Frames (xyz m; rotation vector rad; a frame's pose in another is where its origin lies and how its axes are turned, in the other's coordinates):
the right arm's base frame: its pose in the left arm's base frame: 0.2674 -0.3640 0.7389 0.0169 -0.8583 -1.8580
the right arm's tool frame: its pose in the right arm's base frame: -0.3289 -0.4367 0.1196 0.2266 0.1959 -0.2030
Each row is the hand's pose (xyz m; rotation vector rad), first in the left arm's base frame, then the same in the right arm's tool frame.
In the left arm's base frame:
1: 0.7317 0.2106 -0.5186 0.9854 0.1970 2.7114
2: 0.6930 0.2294 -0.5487 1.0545 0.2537 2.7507
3: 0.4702 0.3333 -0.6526 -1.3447 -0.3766 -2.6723
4: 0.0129 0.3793 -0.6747 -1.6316 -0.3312 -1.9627
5: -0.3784 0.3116 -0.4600 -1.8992 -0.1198 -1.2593
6: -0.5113 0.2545 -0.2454 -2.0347 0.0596 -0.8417
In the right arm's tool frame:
1: -0.5743 -0.3766 -1.0098 -1.0196 -1.1611 -0.8904
2: -0.5739 -0.4273 -0.9961 -1.0093 -1.1724 -0.8011
3: -0.5613 -0.6647 -0.8749 -1.0453 -1.1995 -0.3812
4: -0.3746 -0.9619 -0.5774 -1.1938 -1.2552 0.3024
5: -0.1017 -1.0092 -0.2208 -1.4365 -1.3126 0.9566
6: 0.0329 -0.9077 -0.0245 -1.6204 -1.3434 1.3304

